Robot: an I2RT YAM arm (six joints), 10 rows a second.
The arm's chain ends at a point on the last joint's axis. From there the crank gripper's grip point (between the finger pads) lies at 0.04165 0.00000 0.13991 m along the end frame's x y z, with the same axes.
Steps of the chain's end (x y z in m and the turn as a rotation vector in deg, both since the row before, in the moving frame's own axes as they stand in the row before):
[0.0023 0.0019 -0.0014 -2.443 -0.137 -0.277]
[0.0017 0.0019 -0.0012 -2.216 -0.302 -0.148]
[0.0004 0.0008 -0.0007 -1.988 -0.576 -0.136]
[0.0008 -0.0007 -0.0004 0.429 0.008 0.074]
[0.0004 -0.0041 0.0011 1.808 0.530 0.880]
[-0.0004 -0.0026 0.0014 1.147 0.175 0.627]
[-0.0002 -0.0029 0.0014 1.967 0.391 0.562]
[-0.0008 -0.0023 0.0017 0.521 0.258 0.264]
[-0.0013 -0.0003 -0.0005 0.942 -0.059 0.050]
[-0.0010 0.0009 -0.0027 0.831 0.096 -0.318]
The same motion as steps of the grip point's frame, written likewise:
[0.0020 0.0077 -0.0014 -2.443 -0.137 -0.277]
[0.0010 0.0072 -0.0011 -2.216 -0.302 -0.148]
[-0.0010 0.0056 -0.0004 -1.988 -0.576 -0.136]
[0.0008 -0.0017 -0.0004 0.429 0.008 0.074]
[0.0017 -0.0079 0.0006 1.808 0.530 0.880]
[0.0000 -0.0049 0.0012 1.147 0.175 0.627]
[0.0008 -0.0073 0.0010 1.967 0.391 0.562]
[-0.0002 -0.0034 0.0015 0.521 0.258 0.264]
[-0.0014 -0.0026 -0.0005 0.942 -0.059 0.050]
[-0.0008 -0.0014 -0.0028 0.831 0.096 -0.318]

